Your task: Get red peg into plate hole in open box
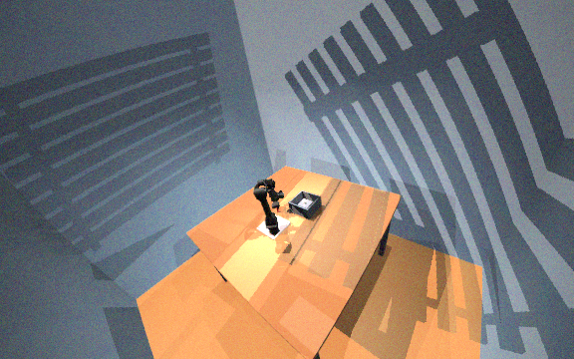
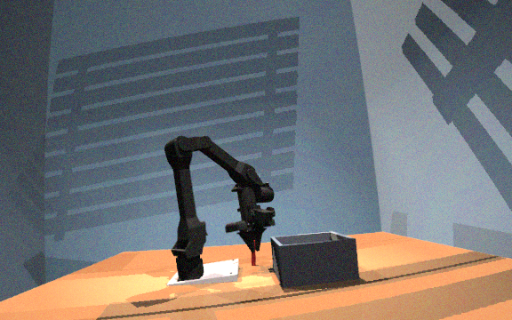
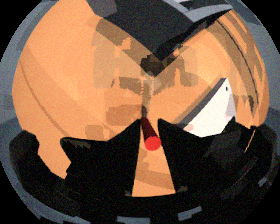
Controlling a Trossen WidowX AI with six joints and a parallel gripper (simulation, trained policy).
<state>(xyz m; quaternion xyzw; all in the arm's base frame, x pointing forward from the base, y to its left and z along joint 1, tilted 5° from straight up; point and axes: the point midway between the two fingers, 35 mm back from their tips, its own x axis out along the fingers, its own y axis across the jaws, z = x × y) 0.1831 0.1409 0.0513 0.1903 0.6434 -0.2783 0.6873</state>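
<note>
Right now my gripper tip is 1 cm past the red peg, 1 cm to the right of it and 1 cm above it. The rest, counted from my gripper tip: grey box 15 cm ahead, 16 cm to the right, 2 cm below; then plate 15 cm ahead, 16 cm to the right.
</note>
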